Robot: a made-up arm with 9 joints. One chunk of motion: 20 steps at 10 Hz.
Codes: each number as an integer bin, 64 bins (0 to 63) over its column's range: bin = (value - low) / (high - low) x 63, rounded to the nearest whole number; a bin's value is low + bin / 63 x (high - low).
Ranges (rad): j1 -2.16..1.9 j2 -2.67..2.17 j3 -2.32..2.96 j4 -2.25..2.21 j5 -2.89..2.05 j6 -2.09..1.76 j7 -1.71..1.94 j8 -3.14..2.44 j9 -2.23..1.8
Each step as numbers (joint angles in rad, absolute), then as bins.
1 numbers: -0.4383 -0.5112 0.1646 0.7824 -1.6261 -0.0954 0.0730 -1.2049 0.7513
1 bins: 27 28 30 43 16 33 31 22 47
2 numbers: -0.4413 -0.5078 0.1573 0.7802 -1.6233 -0.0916 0.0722 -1.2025 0.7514
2 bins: 27 28 30 43 16 33 31 22 47
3 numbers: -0.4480 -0.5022 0.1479 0.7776 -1.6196 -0.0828 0.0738 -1.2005 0.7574
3 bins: 27 28 29 43 16 33 31 22 47
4 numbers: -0.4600 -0.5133 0.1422 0.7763 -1.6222 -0.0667 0.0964 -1.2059 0.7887
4 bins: 26 28 29 43 16 33 31 22 47
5 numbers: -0.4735 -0.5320 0.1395 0.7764 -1.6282 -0.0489 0.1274 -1.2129 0.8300
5 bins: 26 28 29 43 16 33 32 22 48
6 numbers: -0.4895 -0.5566 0.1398 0.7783 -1.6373 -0.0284 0.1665 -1.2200 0.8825
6 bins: 26 28 29 43 16 34 32 22 49
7 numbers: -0.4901 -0.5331 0.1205 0.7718 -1.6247 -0.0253 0.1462 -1.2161 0.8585
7 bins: 26 28 29 43 16 34 32 22 48
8 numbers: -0.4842 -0.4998 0.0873 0.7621 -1.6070 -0.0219 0.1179 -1.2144 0.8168
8 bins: 26 28 29 43 16 34 32 22 48
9 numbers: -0.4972 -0.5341 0.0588 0.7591 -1.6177 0.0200 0.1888 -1.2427 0.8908
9 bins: 26 28 28 43 16 35 33 21 49
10 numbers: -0.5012 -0.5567 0.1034 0.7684 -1.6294 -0.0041 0.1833 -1.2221 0.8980
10 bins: 26 28 29 43 16 34 33 22 49
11 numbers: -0.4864 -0.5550 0.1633 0.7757 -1.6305 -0.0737 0.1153 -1.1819 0.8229
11 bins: 26 28 30 43 16 33 32 22 48
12 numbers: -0.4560 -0.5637 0.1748 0.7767 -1.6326 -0.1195 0.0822 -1.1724 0.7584
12 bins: 26 27 30 43 16 32 31 22 47
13 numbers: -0.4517 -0.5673 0.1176 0.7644 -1.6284 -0.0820 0.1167 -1.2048 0.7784
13 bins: 27 27 29 43 16 33 32 22 47
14 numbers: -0.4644 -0.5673 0.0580 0.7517 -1.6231 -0.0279 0.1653 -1.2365 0.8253
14 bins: 26 27 28 42 16 34 32 21 48
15 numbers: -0.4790 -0.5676 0.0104 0.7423 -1.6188 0.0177 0.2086 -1.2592 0.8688
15 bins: 26 27 28 42 16 34 33 21 48
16 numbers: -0.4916 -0.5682 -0.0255 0.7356 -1.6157 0.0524 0.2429 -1.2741 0.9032
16 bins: 26 27 27 42 16 35 34 21 49
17 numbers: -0.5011 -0.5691 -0.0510 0.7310 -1.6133 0.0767 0.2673 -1.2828 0.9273
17 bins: 26 27 27 42 16 35 34 21 49
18 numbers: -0.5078 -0.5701 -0.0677 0.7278 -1.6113 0.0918 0.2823 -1.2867 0.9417
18 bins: 26 27 27 42 16 36 34 21 50
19 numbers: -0.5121 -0.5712 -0.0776 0.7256 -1.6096 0.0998 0.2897 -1.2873 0.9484
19 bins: 26 27 27 42 16 36 35 21 50
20 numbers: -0.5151 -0.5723 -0.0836 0.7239 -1.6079 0.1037 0.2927 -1.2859 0.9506
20 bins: 26 27 27 42 16 36 35 21 50
